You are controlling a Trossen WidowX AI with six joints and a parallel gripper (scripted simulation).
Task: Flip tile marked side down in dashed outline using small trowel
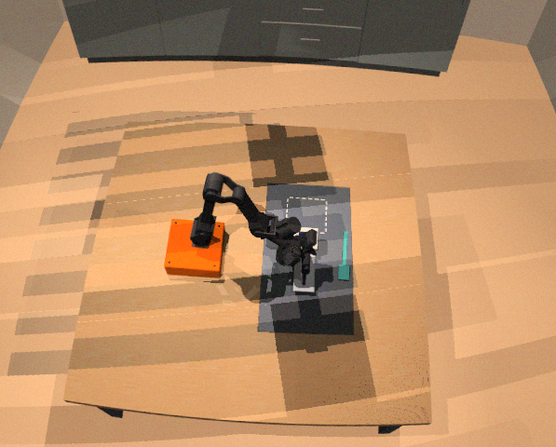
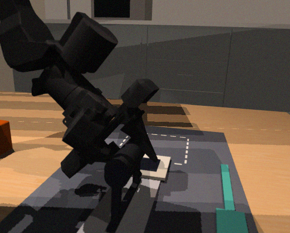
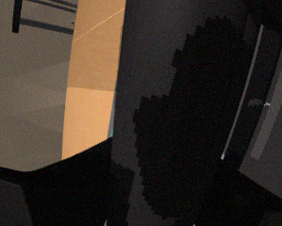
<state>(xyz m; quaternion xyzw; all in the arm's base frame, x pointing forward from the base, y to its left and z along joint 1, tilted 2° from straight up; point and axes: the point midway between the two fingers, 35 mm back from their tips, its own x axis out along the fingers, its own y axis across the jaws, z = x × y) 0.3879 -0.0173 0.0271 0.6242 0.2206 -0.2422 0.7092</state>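
Right now my gripper tip is 8 cm above the grey mat, 4 cm to the right of it and 2 cm past it. The rest, counted from my gripper tip: teal flat tool: 12 cm ahead, 5 cm below, 2 cm to the left; then tile: 10 cm to the left, 5 cm below, 3 cm behind.
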